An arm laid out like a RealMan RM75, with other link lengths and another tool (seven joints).
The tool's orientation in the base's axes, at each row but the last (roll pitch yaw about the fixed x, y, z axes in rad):
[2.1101, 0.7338, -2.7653]
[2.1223, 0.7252, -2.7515]
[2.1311, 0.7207, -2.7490]
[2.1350, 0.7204, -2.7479]
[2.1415, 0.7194, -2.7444]
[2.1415, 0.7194, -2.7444]
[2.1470, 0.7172, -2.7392]
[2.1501, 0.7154, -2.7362]
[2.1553, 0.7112, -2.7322]
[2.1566, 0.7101, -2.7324]
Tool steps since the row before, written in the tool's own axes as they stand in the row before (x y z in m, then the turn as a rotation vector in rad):
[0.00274, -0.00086, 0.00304, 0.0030, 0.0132, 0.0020]
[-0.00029, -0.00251, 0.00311, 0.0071, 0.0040, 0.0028]
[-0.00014, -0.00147, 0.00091, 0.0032, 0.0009, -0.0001]
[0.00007, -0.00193, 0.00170, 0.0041, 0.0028, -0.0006]
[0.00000, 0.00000, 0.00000, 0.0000, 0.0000, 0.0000]
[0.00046, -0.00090, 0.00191, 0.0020, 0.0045, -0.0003]
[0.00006, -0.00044, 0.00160, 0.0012, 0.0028, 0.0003]
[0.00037, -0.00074, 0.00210, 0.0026, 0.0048, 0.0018]
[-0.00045, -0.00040, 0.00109, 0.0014, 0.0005, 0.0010]
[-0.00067, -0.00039, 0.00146, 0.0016, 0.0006, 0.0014]
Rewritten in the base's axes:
[-0.00126, 0.00183, -0.00354, -0.0116, 0.0045, 0.0056]
[0.00200, 0.00227, -0.00263, -0.0078, 0.0016, -0.0033]
[0.00116, 0.00047, -0.00121, -0.0029, -0.0008, -0.0015]
[0.00134, 0.00100, -0.00196, -0.0049, -0.0009, -0.0007]
[0.00000, 0.00000, 0.00000, 0.0000, 0.0000, 0.0000]
[0.00033, 0.00136, -0.00165, -0.0046, 0.0004, 0.0017]
[0.00028, 0.00132, -0.00097, -0.0028, 0.0007, 0.0009]
[0.00028, 0.00159, -0.00158, -0.0053, 0.0022, 0.0006]
[0.00060, 0.00101, -0.00041, -0.0013, 0.0006, -0.0010]
[0.00075, 0.00141, -0.00042, -0.0015, 0.0010, -0.0013]

